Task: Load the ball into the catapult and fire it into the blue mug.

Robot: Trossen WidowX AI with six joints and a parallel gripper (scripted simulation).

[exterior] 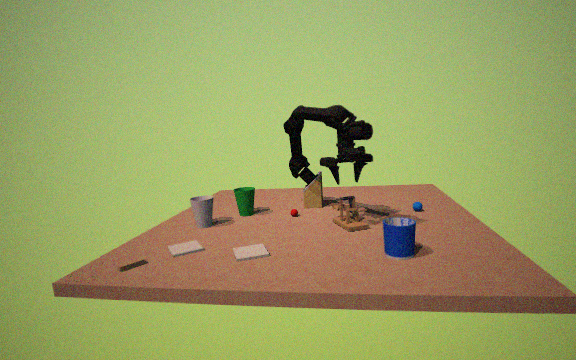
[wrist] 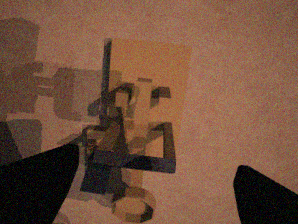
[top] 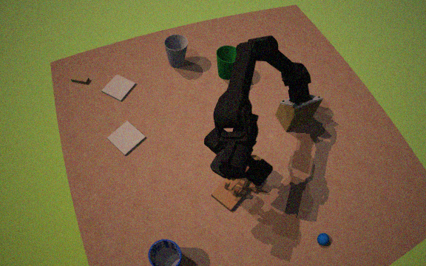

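Right now my gripper tip is 24 cm to the left of the red ball, 15 cm past it and 15 cm above it. Round my gripper tip: blue mug (25 cm ahead, 16 cm to the left, 14 cm below); blue ball (27 cm to the left, 23 cm behind, 15 cm below); wooden catapult (12 cm below, 6 cm behind, 1 cm to the right).
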